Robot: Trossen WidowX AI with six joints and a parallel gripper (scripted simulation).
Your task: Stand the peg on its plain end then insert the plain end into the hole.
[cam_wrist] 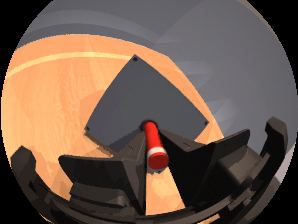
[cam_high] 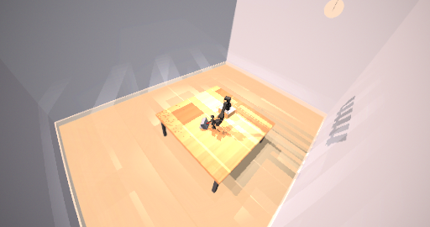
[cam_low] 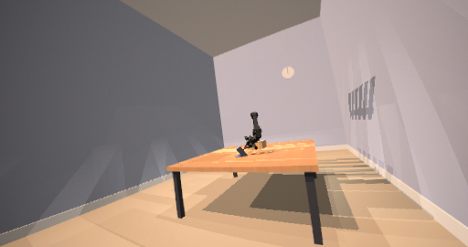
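Right now the grey sloped panel is 2 cm ahead of my gripper tip, 4 cm to the right of it and 3 cm below it. Round my gripper tip: red peg: 1 cm behind, 1 cm to the left, 1 cm above.
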